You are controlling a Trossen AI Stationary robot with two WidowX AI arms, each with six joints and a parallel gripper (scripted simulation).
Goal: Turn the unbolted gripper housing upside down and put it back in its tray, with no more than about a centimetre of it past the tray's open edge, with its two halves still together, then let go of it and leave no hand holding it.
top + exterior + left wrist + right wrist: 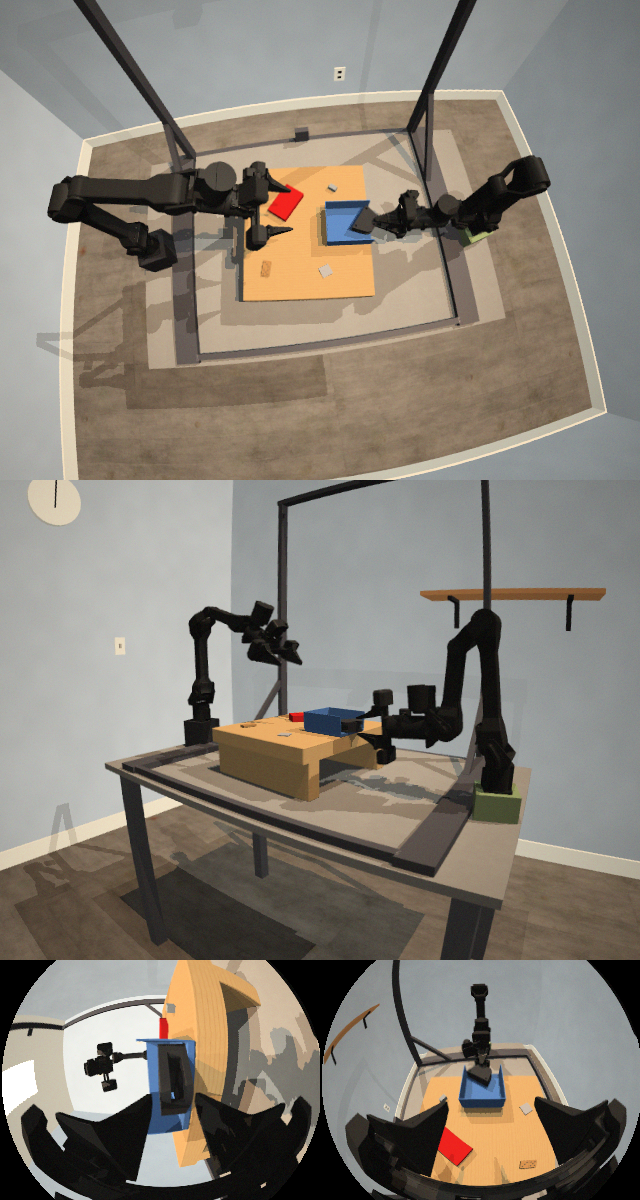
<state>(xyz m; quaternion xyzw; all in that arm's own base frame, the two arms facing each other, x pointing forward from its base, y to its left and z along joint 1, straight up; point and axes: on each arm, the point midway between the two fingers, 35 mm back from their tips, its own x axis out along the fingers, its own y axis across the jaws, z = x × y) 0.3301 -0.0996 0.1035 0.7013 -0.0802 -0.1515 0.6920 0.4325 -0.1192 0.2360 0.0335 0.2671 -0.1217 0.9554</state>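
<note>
Now: left hand 6 cm to the left of the dark gripper housing. The rest, counted from my left hand: orange wooden bench (1 cm behind, 23 cm to the right, 8 cm below); blue tray (14 cm to the right, 1 cm below).
</note>
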